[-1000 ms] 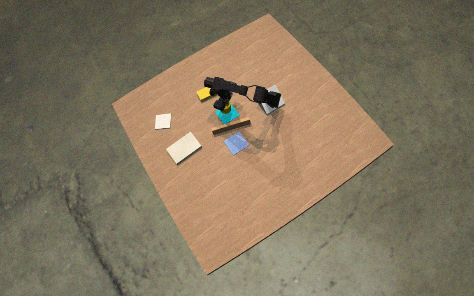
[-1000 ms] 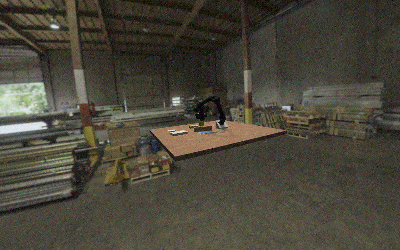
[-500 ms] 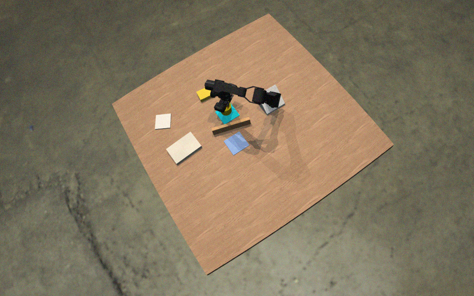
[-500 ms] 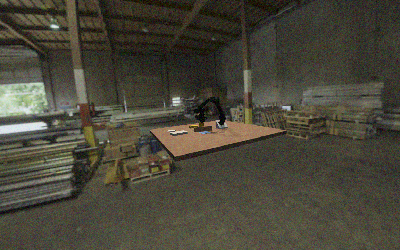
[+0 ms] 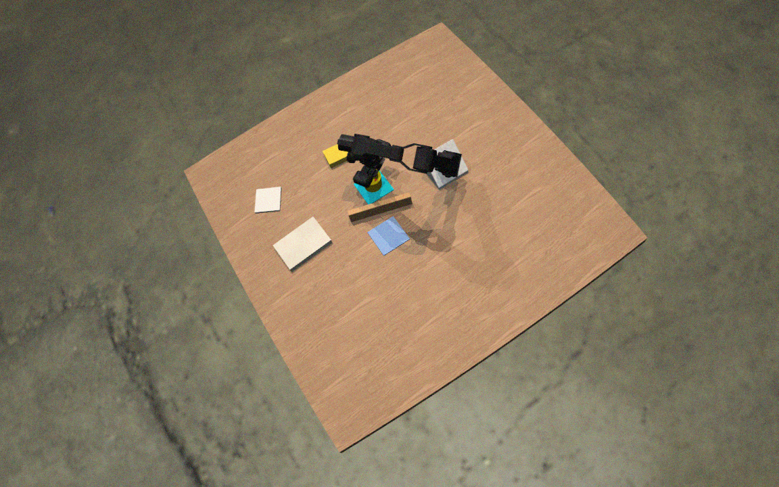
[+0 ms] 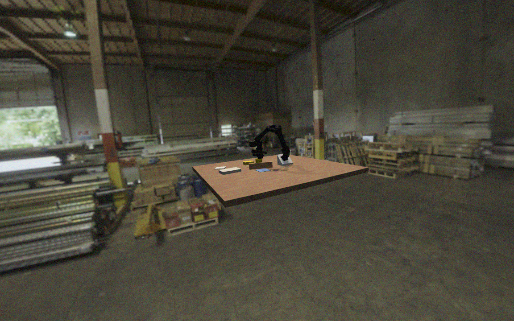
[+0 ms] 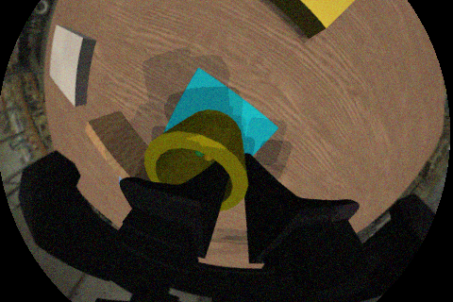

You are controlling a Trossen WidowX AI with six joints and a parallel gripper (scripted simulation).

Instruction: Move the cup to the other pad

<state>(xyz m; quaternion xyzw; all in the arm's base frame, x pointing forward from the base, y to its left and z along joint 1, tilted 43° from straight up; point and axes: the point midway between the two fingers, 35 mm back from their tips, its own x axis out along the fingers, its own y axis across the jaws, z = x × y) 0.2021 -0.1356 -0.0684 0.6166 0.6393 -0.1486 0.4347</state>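
Right now my gripper tip is 20 mm short of the cup and 10 mm to the right of it. Also, from my gripper tip: cyan pad 30 mm ahead, 10 mm to the left, 50 mm below; wooden bar 70 mm ahead, 110 mm to the left, 20 mm below; yellow block 30 mm ahead, 190 mm to the right, 30 mm below.
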